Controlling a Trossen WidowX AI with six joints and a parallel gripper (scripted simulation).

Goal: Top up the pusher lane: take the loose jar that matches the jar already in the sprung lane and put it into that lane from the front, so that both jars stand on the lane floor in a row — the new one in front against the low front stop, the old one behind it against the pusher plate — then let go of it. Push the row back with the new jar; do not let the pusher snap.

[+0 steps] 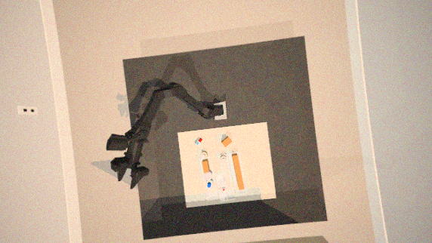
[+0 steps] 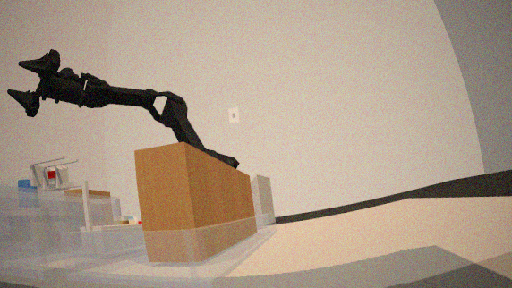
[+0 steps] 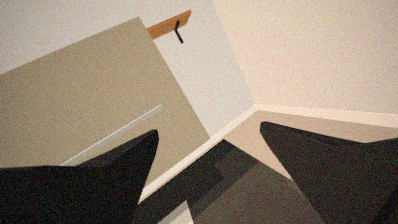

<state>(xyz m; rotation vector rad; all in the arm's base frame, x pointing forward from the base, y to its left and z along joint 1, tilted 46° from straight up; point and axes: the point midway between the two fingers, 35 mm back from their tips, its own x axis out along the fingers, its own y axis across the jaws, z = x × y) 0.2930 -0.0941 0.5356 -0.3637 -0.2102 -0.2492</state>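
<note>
My gripper tip is now 12 cm short of the grey cylinder, 34 cm to the right of it and 34 cm above it.
</note>
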